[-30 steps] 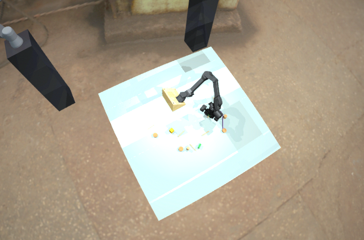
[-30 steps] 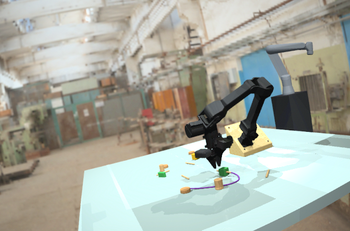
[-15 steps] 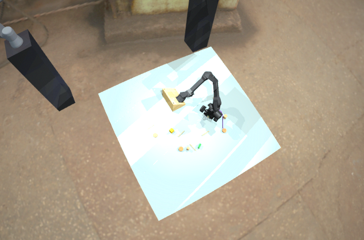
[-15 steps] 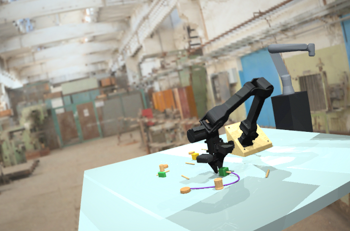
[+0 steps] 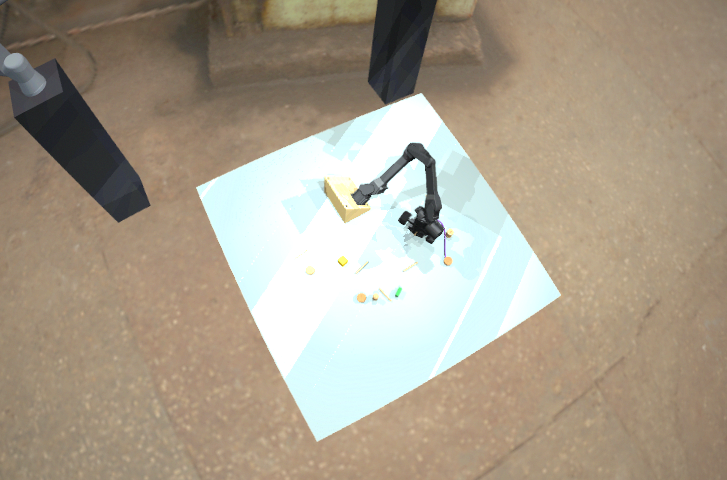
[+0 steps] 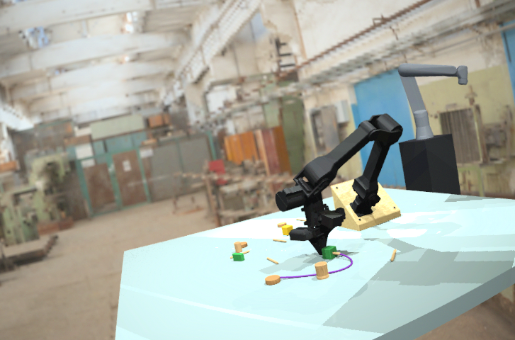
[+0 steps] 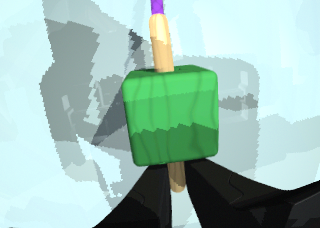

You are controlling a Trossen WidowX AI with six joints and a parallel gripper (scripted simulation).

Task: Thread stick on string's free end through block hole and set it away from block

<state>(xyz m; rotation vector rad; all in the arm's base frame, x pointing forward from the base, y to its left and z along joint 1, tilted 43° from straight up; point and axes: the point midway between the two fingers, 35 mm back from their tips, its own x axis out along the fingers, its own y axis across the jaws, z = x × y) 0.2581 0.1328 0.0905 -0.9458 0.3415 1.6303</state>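
Now: the green cube 10 mm behind my gripper tip, 30 mm to the left of it and 10 mm above it. Also, from my gripper tip: thin wooden stick 20 mm behind, 40 mm to the left, 10 mm above; then round wooden button 180 mm ahead, 60 mm to the left; then yellow cube 50 mm behind, 360 mm to the right, 10 mm above.
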